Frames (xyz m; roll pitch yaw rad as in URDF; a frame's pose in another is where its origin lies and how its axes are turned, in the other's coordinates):
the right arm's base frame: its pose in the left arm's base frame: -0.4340 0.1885 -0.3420 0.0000 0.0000 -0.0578
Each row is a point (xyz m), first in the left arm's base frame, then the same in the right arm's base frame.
Working: the left arm's base frame: its pose in the right arm's base frame: 0.4442 -0.1631 0.3420 0.0000 0.0000 0.0578

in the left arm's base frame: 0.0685 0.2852 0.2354
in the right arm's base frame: 0.4961 0.1256 0.5774
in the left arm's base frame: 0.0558 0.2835 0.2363
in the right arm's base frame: 0.4835 0.1231 0.5783
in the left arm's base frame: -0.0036 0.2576 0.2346
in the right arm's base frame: 0.4257 0.0938 0.5766
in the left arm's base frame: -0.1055 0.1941 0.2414
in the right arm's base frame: 0.3276 0.0246 0.5834
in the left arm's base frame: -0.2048 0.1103 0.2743
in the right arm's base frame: 0.2333 -0.0648 0.6163
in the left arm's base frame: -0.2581 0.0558 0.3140
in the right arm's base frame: 0.1833 -0.1223 0.6560
